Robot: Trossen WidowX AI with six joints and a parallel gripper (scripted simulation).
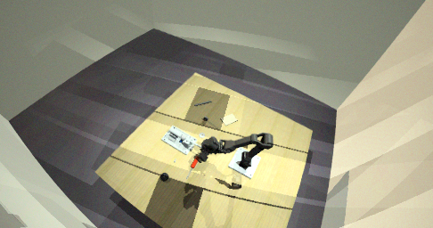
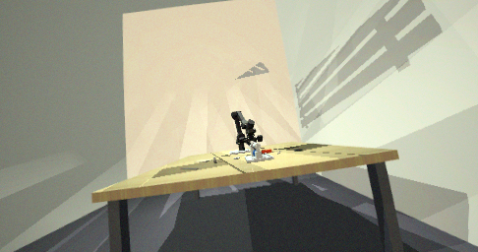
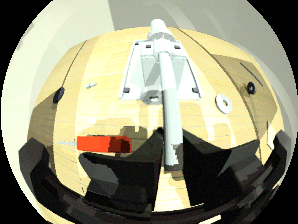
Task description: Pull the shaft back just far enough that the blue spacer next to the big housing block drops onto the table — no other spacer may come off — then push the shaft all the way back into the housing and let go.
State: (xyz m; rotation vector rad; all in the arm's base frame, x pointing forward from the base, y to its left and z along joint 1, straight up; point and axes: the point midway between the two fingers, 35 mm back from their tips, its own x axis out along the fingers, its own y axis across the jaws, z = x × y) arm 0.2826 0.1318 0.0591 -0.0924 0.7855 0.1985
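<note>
My gripper tip is 60 mm short of the long pale shaft, 20 mm below it and 10 mm to the right of it. The rest, counted from my gripper tip: thin bar: 370 mm to the right, 310 mm ahead, 50 mm below; blue spacer: 160 mm ahead, 30 mm to the left, 30 mm below; paper slip: 390 mm to the right, 50 mm below, 30 mm ahead.
</note>
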